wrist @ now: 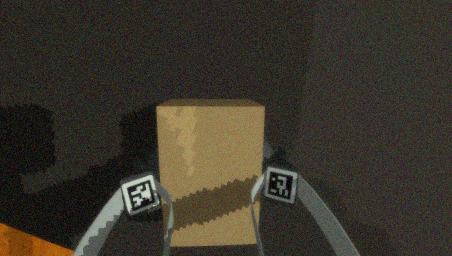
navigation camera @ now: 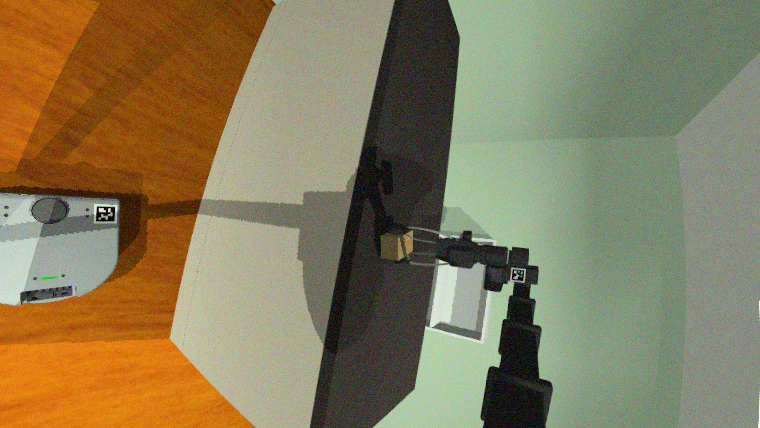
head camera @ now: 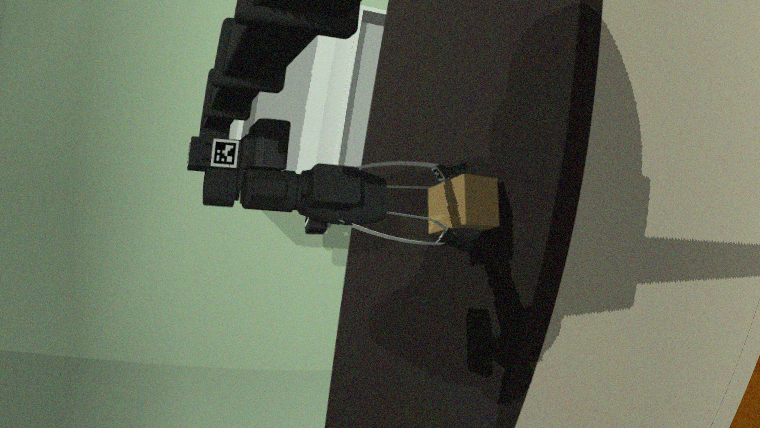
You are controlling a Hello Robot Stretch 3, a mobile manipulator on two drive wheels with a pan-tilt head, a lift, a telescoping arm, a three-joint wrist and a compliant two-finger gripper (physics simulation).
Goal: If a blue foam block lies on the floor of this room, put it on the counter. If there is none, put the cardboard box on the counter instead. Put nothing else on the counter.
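The brown cardboard box (head camera: 481, 202) (navigation camera: 394, 246) (wrist: 212, 145) is between the two fingertips of my gripper (head camera: 458, 204) (navigation camera: 402, 245) (wrist: 210, 158), which is shut on its sides. The box is upright over the dark top of the counter (head camera: 425, 85) (navigation camera: 420, 106) (wrist: 380, 75), inward from its front edge. Its shadow falls on the top right beside it. Whether its underside touches the top cannot be made out. A blue foam block does not show in these views.
A white open-fronted fixture (navigation camera: 456, 334) is at the green wall (navigation camera: 585, 212) behind the counter. My arm (head camera: 255, 63) (navigation camera: 518, 350) reaches along that wall. The counter's pale front (navigation camera: 276, 132) faces my base (navigation camera: 95, 255) on the orange wood floor (navigation camera: 95, 377).
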